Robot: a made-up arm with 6 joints. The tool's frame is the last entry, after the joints.
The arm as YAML. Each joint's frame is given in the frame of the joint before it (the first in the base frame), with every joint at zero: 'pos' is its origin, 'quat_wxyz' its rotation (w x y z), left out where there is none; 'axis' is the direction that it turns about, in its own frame. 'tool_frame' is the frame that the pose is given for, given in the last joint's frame.
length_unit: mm
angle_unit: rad
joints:
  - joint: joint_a
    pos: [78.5, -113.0, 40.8]
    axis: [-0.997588, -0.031, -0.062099]
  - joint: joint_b
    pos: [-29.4, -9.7, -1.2]
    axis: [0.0, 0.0, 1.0]
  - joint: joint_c
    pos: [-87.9, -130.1, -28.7]
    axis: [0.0, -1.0, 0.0]
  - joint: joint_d
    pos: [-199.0, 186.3, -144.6]
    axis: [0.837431, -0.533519, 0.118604]
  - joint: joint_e
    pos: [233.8, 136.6, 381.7]
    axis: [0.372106, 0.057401, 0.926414]
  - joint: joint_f
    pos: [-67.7, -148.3, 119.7]
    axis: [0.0, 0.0, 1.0]
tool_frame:
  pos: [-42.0, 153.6, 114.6]
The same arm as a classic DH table. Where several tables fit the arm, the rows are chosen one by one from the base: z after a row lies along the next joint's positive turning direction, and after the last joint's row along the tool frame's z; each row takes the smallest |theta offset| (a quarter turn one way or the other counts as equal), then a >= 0, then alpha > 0; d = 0 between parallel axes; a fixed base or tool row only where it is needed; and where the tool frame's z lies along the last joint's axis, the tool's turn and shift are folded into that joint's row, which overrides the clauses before.
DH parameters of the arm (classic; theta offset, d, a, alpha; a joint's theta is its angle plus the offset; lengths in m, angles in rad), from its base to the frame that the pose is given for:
base (fixed): -1.5397 0.0361 0.1154 1.6329
joint_a: 0 -0.0454 0.0088 -1.6329
joint_b: 1.5397 -0.0281 -0.0879 1.5708
joint_c: -1.4301 0.0809 0.1153 -1.008
joint_d: 1.2222 -0.2653 0.1336 -1.1692
joint_e: 0.7917 0.214 -0.1362 -0.386
joint_f: 0.1139 0 0.1592 0
tool (fixed): -1.8377 0.4546 0 0

